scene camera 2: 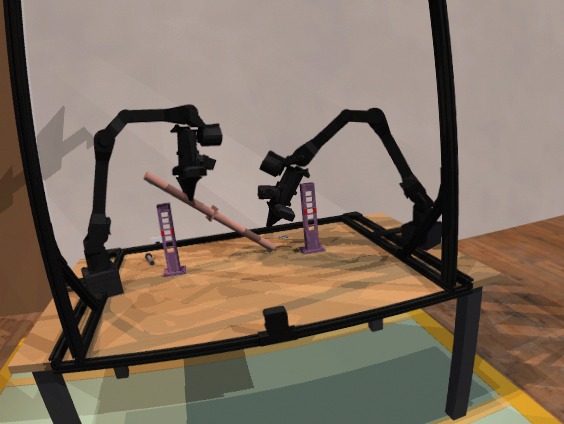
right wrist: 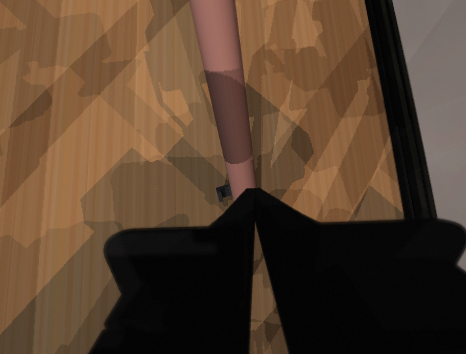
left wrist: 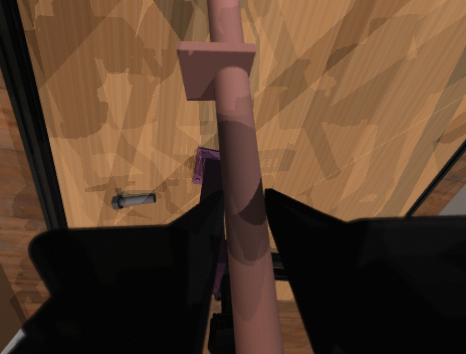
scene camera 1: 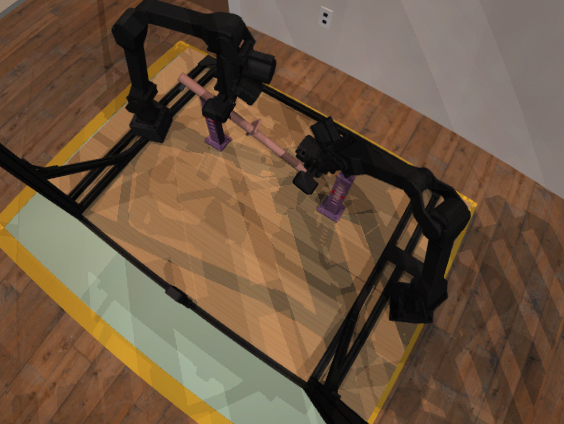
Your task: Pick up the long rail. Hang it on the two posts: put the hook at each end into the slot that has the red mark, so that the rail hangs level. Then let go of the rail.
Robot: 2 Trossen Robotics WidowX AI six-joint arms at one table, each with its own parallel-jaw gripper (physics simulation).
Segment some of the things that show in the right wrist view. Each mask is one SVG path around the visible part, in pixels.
My right gripper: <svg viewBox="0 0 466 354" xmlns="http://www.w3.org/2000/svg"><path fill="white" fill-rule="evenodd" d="M104 245L104 256L121 296L104 322L106 329L102 330L88 354L249 354L255 223L289 354L466 354L466 271L457 265L466 249L466 229L453 221L425 218L318 222L261 188L246 188L231 206L209 226L126 229L112 235Z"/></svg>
A pink rail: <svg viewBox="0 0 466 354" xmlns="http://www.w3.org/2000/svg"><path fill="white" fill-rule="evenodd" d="M189 0L229 179L228 185L217 187L216 191L219 202L222 202L224 197L231 195L234 202L246 188L257 188L235 0Z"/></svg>
